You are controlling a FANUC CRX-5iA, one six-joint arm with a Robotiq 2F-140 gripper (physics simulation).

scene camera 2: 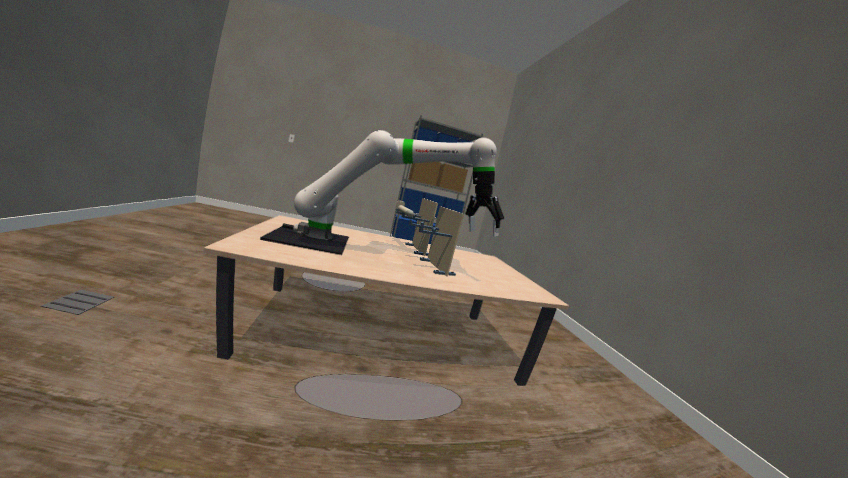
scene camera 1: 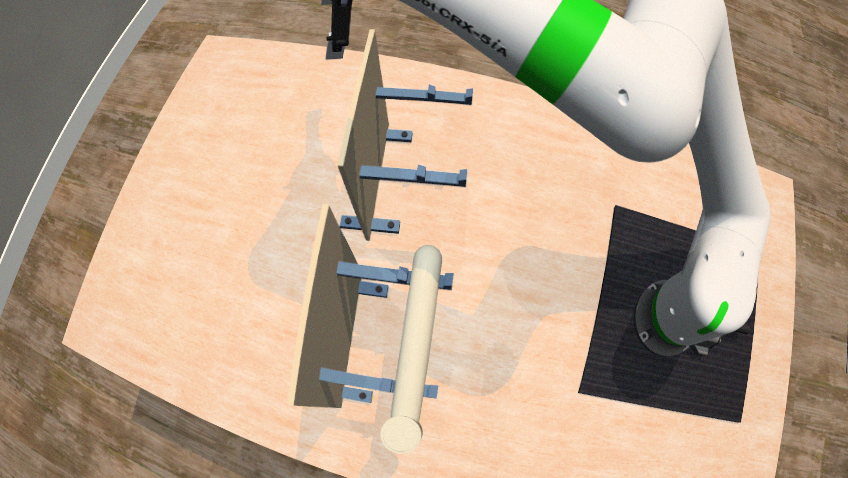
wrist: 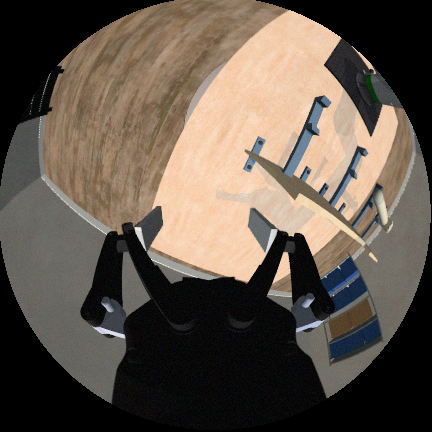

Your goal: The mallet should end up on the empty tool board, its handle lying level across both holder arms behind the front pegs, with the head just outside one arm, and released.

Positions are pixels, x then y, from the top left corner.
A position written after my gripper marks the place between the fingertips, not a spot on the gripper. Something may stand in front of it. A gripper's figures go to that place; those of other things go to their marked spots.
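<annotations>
My gripper (scene camera 2: 483, 233) is 122 cm from the lens. A tool board (scene camera 2: 445, 233) is 132 cm from the lens, and another tool board (scene camera 2: 428, 208) is 159 cm from the lens.
</annotations>
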